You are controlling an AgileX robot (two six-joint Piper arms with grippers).
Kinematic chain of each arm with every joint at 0, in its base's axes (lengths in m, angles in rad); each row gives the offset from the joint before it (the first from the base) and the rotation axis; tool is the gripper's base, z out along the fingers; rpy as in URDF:
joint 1: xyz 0 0 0.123 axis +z
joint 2: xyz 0 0 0 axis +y
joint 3: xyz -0.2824 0 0.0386 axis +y
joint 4: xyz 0.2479 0 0.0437 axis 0.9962 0 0.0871
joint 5: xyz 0 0 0 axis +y
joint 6: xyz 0.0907 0 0.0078 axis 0.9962 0 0.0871
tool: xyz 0 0 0 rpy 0 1.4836 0
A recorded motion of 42 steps. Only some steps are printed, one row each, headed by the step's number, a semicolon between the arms.
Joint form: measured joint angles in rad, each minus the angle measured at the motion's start. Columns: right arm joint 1, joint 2, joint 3, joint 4, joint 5, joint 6; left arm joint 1, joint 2, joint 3, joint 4, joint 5, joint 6.
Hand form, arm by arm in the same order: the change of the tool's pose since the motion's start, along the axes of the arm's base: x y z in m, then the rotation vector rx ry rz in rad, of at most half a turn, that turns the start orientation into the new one. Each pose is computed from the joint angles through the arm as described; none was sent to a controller.
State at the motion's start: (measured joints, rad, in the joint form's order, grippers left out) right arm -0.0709 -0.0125 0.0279 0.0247 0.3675 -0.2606; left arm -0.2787 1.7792 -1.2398 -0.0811 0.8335 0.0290
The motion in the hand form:
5: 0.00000 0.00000 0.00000 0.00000 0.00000 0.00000; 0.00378 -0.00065 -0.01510 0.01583 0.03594 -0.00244
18: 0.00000 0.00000 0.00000 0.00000 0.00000 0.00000; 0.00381 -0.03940 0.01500 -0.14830 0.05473 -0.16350
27: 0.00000 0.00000 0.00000 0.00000 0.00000 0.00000; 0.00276 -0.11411 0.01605 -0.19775 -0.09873 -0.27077
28: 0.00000 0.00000 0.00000 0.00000 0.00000 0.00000; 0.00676 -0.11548 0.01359 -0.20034 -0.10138 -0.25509
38: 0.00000 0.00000 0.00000 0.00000 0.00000 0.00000; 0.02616 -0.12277 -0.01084 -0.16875 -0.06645 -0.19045
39: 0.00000 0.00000 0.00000 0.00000 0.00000 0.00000; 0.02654 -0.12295 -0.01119 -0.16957 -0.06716 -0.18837
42: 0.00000 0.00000 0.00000 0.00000 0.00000 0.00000; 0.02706 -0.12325 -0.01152 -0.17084 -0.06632 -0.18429
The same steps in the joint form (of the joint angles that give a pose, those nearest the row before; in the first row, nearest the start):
5: 0.0000 0.0000 0.0000 0.0000 0.0000 0.0000; 0.0000 0.0422 0.0000 0.0059 -0.0033 0.0000
18: 0.0000 0.0000 0.0000 0.0000 0.0000 0.0000; -0.0550 0.0465 -0.1211 -0.2186 0.1116 0.1861
27: 0.0000 0.0000 0.0000 0.0000 0.0000 0.0000; -0.2390 0.1117 -0.2008 -0.2155 -0.0607 0.1390
28: 0.0000 0.0000 0.0000 0.0000 0.0000 0.0000; -0.2380 0.1269 -0.2132 -0.2123 -0.0692 0.1237
38: 0.0000 0.0000 0.0000 0.0000 0.0000 0.0000; -0.2380 0.2309 -0.2857 -0.1589 -0.0691 0.0308
39: 0.0000 0.0000 0.0000 0.0000 0.0000 0.0000; -0.2380 0.2324 -0.2866 -0.1589 -0.0709 0.0289
42: 0.0000 0.0000 0.0000 0.0000 0.0000 0.0000; -0.2380 0.2348 -0.2891 -0.1589 -0.0710 0.0245

